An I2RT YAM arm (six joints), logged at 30 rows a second.
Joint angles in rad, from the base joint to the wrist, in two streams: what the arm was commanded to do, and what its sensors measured. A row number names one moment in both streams.
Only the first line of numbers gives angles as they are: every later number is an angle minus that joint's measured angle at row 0.
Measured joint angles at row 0:
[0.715, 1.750, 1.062, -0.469, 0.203, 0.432]
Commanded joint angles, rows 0 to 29:
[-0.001, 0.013, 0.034, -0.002, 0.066, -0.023]
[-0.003, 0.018, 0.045, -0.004, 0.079, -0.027]
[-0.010, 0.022, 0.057, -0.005, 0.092, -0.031]
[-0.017, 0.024, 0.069, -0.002, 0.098, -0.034]
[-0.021, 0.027, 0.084, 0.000, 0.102, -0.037]
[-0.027, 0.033, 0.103, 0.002, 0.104, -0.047]
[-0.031, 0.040, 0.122, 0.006, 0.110, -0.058]
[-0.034, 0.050, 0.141, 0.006, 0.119, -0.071]
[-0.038, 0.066, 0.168, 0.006, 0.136, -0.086]
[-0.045, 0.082, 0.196, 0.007, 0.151, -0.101]
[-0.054, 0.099, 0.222, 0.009, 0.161, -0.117]
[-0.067, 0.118, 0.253, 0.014, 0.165, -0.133]
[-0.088, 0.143, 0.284, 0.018, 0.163, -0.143]
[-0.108, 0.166, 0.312, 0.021, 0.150, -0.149]
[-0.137, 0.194, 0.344, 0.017, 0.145, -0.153]
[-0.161, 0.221, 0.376, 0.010, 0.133, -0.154]
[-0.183, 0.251, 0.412, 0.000, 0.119, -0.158]
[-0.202, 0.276, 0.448, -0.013, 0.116, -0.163]
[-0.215, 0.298, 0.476, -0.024, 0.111, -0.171]
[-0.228, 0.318, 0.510, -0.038, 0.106, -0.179]
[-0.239, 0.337, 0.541, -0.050, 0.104, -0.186]
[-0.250, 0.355, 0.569, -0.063, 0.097, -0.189]
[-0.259, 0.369, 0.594, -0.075, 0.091, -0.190]
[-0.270, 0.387, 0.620, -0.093, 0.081, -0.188]
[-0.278, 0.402, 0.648, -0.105, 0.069, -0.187]
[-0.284, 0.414, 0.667, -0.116, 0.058, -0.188]
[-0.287, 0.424, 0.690, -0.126, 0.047, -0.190]
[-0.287, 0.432, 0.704, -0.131, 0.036, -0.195]
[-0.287, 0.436, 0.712, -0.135, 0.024, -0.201]
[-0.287, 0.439, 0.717, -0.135, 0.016, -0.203]
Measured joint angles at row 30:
[-0.291, 0.429, 0.678, -0.087, 0.061, -0.182]
